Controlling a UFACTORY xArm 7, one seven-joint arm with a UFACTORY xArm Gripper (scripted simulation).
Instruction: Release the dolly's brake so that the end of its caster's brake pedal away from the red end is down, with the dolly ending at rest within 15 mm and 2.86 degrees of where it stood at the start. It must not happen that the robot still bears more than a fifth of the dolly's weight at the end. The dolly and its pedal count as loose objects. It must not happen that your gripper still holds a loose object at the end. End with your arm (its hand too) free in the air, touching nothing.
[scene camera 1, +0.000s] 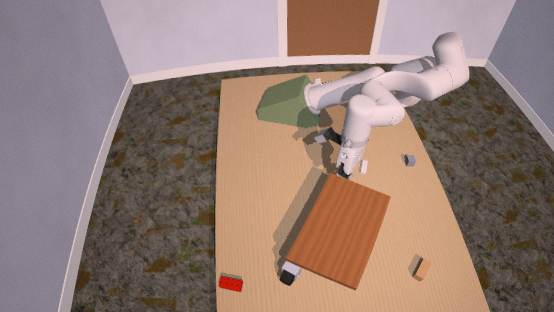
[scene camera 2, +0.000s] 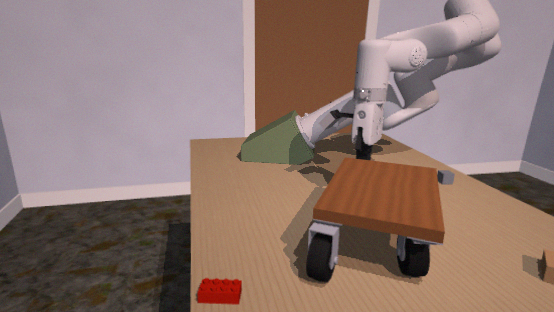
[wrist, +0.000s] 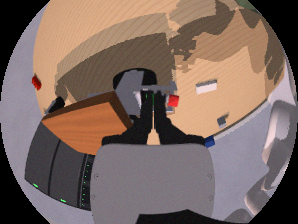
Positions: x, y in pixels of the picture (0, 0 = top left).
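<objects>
My gripper (wrist: 153, 100) sits 0.14 m from the lens, and there is a grey caster bracket (wrist: 129, 87) as well, which is 0.13 m from the lens.
</objects>
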